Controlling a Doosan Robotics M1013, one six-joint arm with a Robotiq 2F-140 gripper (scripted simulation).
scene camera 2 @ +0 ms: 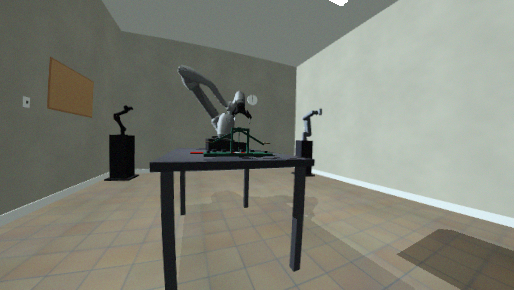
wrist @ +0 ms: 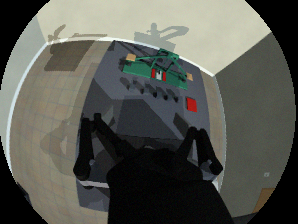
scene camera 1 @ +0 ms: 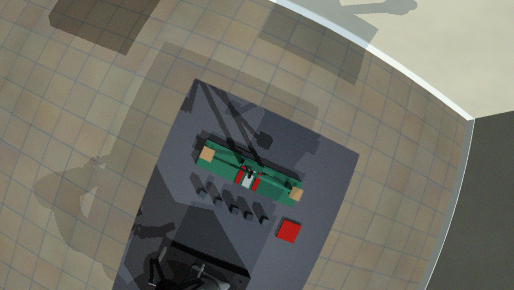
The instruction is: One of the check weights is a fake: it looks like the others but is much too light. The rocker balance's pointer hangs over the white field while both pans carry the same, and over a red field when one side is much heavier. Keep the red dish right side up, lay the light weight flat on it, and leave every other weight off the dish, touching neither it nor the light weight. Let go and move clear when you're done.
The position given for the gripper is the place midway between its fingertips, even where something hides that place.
Observation:
In view: the gripper (wrist: 144,114) and a green rocker balance (scene camera 1: 275,191).
The green rocker balance is seen too in the wrist view (wrist: 139,68).

